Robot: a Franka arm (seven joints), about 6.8 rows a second.
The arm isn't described. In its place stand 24 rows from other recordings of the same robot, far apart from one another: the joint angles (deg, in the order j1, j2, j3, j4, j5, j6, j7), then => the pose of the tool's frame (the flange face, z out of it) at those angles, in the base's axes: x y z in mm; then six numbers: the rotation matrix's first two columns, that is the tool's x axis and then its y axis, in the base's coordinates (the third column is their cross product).
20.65 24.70 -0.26 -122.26 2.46 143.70 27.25 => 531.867 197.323 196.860 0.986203 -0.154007 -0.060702 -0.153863 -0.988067 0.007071
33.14 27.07 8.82 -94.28 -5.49 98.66 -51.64 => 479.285 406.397 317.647 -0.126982 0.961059 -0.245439 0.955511 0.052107 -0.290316
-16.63 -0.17 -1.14 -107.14 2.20 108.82 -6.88 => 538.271 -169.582 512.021 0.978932 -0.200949 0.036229 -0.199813 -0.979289 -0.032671
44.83 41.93 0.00 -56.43 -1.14 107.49 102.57 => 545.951 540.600 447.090 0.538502 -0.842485 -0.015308 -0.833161 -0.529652 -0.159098
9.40 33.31 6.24 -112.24 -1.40 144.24 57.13 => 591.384 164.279 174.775 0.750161 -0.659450 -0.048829 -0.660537 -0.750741 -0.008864
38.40 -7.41 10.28 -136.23 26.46 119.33 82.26 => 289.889 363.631 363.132 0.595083 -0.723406 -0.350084 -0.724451 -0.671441 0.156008
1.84 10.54 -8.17 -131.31 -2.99 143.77 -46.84 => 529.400 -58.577 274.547 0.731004 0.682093 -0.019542 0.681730 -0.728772 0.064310
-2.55 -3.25 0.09 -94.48 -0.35 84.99 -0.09 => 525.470 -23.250 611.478 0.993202 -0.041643 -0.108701 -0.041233 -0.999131 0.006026
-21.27 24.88 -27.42 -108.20 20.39 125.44 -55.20 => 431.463 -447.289 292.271 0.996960 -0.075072 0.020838 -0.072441 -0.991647 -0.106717
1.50 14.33 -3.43 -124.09 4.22 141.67 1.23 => 568.328 -19.007 284.666 0.992370 -0.109935 0.055814 -0.108077 -0.993516 -0.035293
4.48 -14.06 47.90 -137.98 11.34 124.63 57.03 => 276.385 370.754 370.102 0.975899 -0.218071 -0.008146 -0.217230 -0.974337 0.058981
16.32 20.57 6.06 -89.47 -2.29 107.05 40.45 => 613.990 240.622 435.426 0.951930 -0.303973 -0.037798 -0.302842 -0.952474 0.032849
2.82 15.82 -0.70 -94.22 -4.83 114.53 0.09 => 650.440 19.682 460.907 0.994509 0.070947 0.076932 0.064581 -0.994513 0.082300
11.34 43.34 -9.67 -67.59 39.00 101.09 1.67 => 734.044 111.967 342.740 0.974469 -0.095795 -0.203060 -0.185854 -0.851591 -0.490154
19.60 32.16 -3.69 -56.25 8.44 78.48 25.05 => 652.367 218.733 530.388 0.970799 -0.129421 -0.201987 -0.138224 -0.989945 -0.030044
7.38 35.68 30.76 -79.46 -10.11 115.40 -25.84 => 618.663 369.673 391.751 0.465091 0.874340 0.138639 0.885190 -0.457302 -0.085519
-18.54 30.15 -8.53 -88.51 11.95 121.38 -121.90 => 634.283 -296.159 353.807 -0.005562 0.997818 0.065791 0.994972 -0.001057 0.100144
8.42 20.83 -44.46 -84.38 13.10 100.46 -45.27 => 572.487 -304.632 519.235 0.987641 0.156681 -0.003968 0.156726 -0.987087 0.033123
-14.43 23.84 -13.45 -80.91 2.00 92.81 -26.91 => 594.506 -283.111 453.712 0.979357 -0.008262 -0.201971 -0.015633 -0.999268 -0.034926
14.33 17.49 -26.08 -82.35 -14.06 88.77 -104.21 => 616.049 -117.193 526.924 -0.102349 0.943229 -0.315981 0.969162 0.022970 -0.245352
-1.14 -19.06 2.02 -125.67 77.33 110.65 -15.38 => 476.144 76.636 578.175 0.963469 -0.259940 0.064482 -0.021188 -0.313994 -0.949188
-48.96 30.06 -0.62 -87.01 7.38 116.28 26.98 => 457.641 -524.304 356.080 0.179647 -0.981624 -0.064352 -0.980734 -0.173614 -0.089554
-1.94 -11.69 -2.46 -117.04 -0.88 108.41 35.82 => 500.862 -40.987 534.817 0.765637 -0.641574 0.046718 -0.641116 -0.766997 -0.026180
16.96 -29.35 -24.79 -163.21 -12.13 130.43 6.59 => 331.116 -30.561 316.502 0.995311 -0.044671 -0.085798 -0.048996 -0.997597 -0.048977
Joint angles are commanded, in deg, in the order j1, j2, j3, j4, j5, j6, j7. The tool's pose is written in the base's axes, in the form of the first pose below.
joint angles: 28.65, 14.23, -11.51, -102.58, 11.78, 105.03, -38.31
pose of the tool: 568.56 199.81 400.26 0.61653 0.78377 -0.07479 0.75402 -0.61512 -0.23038
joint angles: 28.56, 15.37, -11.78, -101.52, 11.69, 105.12, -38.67
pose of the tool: 574.84 198.52 396.82 0.61566 0.78429 -0.07651 0.75562 -0.61511 -0.22510
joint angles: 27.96, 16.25, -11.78, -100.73, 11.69, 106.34, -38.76
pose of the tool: 583.11 194.47 395.11 0.62557 0.77764 -0.06276 0.75335 -0.62302 -0.21049
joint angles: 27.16, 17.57, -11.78, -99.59, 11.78, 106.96, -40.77
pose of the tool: 592.32 188.91 390.71 0.61101 0.78996 -0.05134 0.76776 -0.60715 -0.20474
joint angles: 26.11, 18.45, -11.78, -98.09, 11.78, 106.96, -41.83
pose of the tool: 601.77 180.60 393.01 0.61048 0.79099 -0.04058 0.77125 -0.60534 -0.19681
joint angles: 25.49, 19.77, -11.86, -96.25, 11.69, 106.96, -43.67
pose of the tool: 611.51 176.40 393.16 0.59326 0.80442 -0.03090 0.78710 -0.58769 -0.18733
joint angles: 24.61, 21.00, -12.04, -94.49, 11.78, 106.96, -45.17
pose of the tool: 621.73 168.34 393.66 0.58635 0.80978 -0.02104 0.79468 -0.58006 -0.17893
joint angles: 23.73, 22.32, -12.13, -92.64, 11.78, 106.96, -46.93
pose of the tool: 631.89 160.97 393.69 0.57360 0.81905 -0.01179 0.80613 -0.56699 -0.16937
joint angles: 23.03, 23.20, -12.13, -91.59, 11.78, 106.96, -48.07
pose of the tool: 638.09 155.02 392.13 0.56635 0.82412 -0.00816 0.81205 -0.55970 -0.16526
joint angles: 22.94, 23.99, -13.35, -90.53, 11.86, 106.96, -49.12
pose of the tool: 645.22 143.83 392.61 0.56802 0.82298 -0.00731 0.81257 -0.56220 -0.15380
